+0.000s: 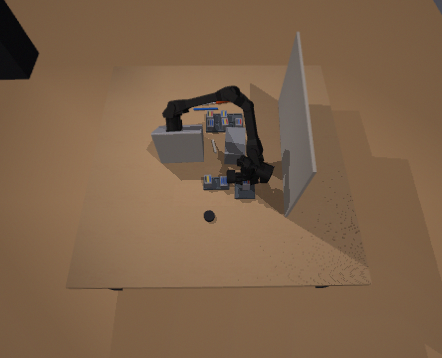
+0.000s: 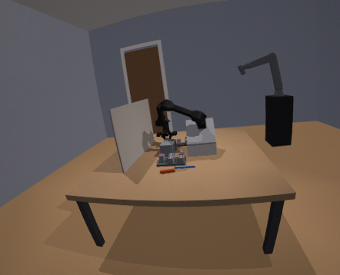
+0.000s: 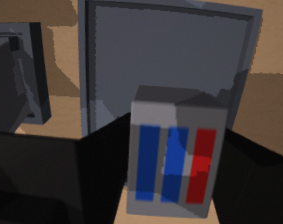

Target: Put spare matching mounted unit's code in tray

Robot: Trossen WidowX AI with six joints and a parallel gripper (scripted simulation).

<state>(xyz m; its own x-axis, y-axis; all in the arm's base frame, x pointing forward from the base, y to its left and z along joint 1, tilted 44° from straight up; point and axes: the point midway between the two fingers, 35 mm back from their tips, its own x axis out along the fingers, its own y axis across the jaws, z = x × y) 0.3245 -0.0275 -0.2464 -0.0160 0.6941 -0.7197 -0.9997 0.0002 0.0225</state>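
Now: the dark grey tray 20 mm below my gripper tip. The rest, counted from my gripper tip: mounted unit 210 mm to the left, 40 mm behind, 20 mm above; then tall white panel 210 mm ahead, 200 mm above, 190 mm to the left; then black tape roll 180 mm behind, 150 mm to the right, 20 mm below.
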